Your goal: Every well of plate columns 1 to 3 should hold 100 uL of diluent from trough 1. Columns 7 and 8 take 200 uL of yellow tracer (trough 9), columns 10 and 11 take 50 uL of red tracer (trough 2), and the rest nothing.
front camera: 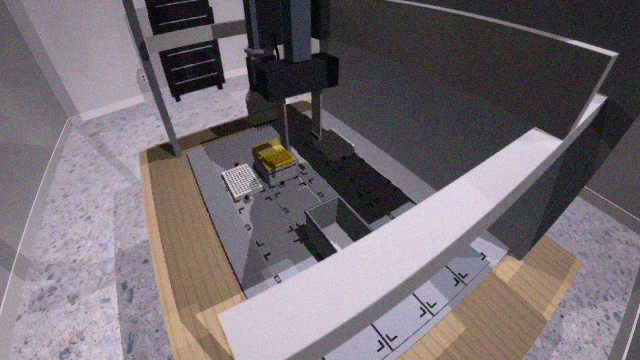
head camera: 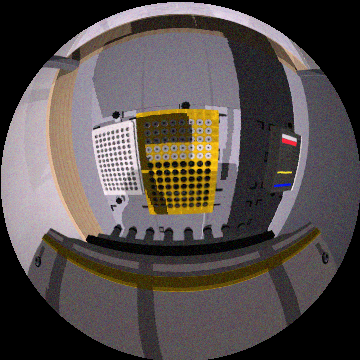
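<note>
The white well plate (front camera: pixel 241 181) (head camera: pixel 118 159) lies left of the yellow tip rack (front camera: pixel 274 155) (head camera: pixel 182 170); well contents are too small to tell. In the head view, the rack's upper rows show pale rings and its lower rows dark holes. The trough block (front camera: pixel 334 145) (head camera: pixel 279 159) is at the right, in shadow, with white, red, yellow and blue strips showing in the head view. The pipetting head's nozzles (head camera: pixel 169 233) line the bottom of the head view, with no tips visible on them. My plate gripper (front camera: pixel 303 142) hangs with its two long fingers apart, nothing between them.
A deep grey open bin (front camera: pixel 322 212) stands on the deck nearer the front. A pale front beam (front camera: pixel 400 220) crosses the front view and hides part of the bin and deck. A dark drawer cabinet (front camera: pixel 192 62) stands behind the bench.
</note>
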